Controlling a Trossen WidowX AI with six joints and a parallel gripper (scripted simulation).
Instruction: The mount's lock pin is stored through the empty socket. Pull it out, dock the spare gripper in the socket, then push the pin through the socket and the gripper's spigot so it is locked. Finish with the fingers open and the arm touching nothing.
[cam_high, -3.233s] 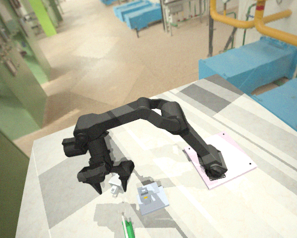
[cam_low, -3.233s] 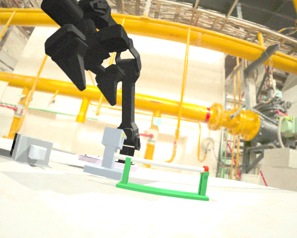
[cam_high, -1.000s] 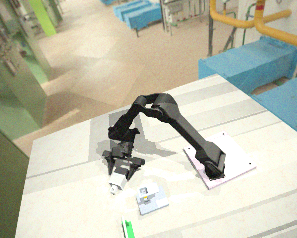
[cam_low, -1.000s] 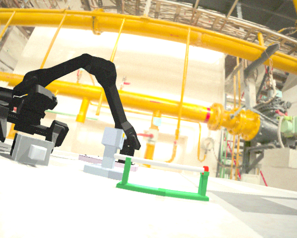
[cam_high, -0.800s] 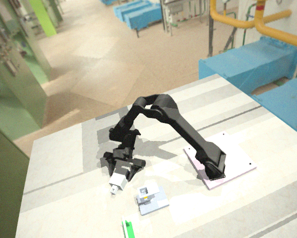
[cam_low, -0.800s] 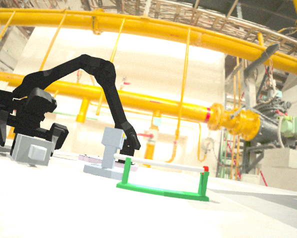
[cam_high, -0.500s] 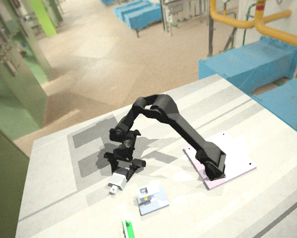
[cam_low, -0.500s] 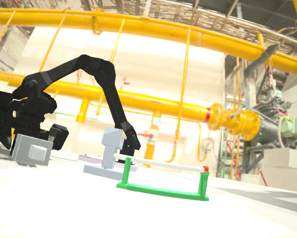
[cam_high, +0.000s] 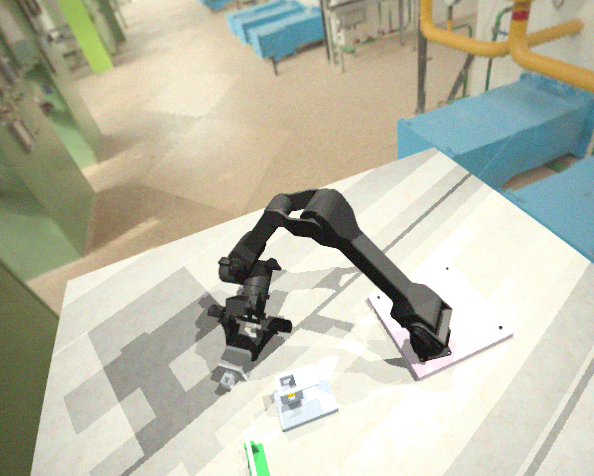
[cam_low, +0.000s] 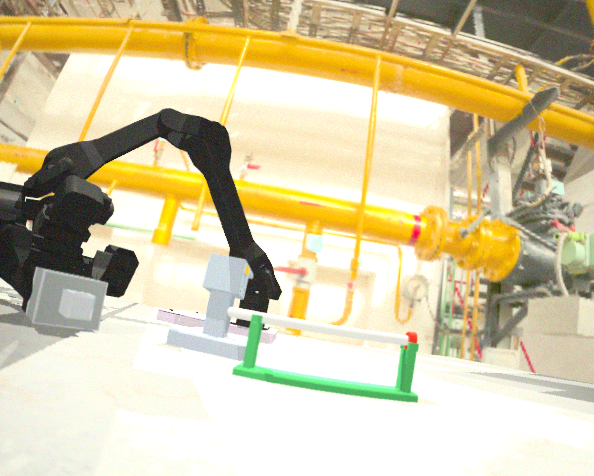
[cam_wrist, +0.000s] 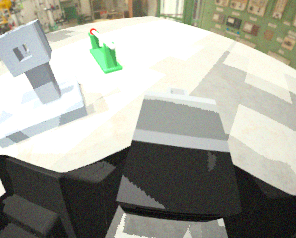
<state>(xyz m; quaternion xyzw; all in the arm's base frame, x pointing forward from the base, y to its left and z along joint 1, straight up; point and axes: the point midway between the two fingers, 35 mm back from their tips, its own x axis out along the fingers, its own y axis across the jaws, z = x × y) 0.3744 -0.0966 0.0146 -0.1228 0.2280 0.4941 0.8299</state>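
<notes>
The grey mount lies 120 mm behind my gripper tip, 120 mm to the left of it and 30 mm above it. Round my gripper tip: spare gripper 10 mm ahead, 10 mm to the left, 10 mm above; green cradle 30 mm behind, 250 mm to the left, 10 mm above.
</notes>
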